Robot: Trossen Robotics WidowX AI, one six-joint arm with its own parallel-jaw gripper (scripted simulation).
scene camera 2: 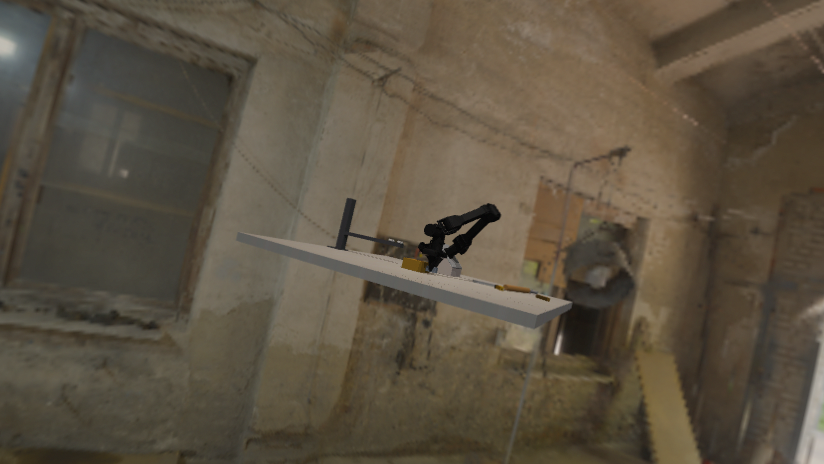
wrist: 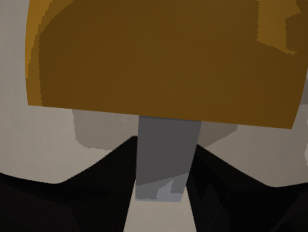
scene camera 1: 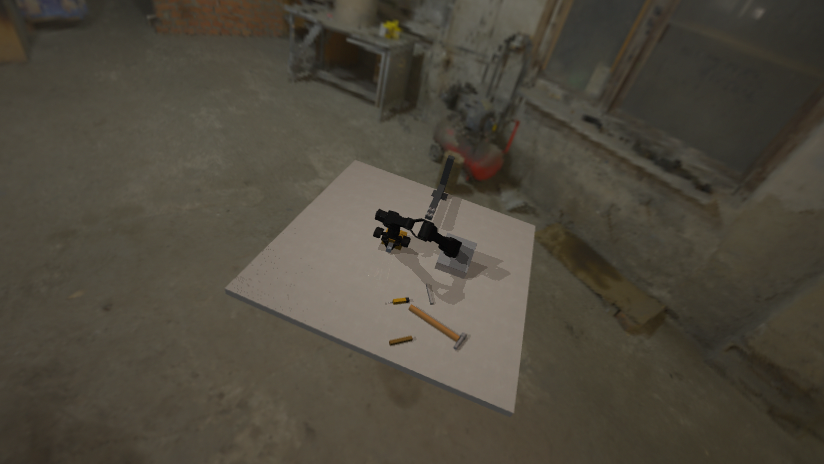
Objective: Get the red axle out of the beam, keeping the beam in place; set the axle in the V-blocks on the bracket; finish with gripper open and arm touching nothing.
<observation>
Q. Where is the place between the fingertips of my gripper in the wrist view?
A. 160,144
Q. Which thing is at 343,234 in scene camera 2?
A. A dark bracket.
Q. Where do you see a grey-blue block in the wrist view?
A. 166,147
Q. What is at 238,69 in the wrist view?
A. A yellow-orange block.
</observation>
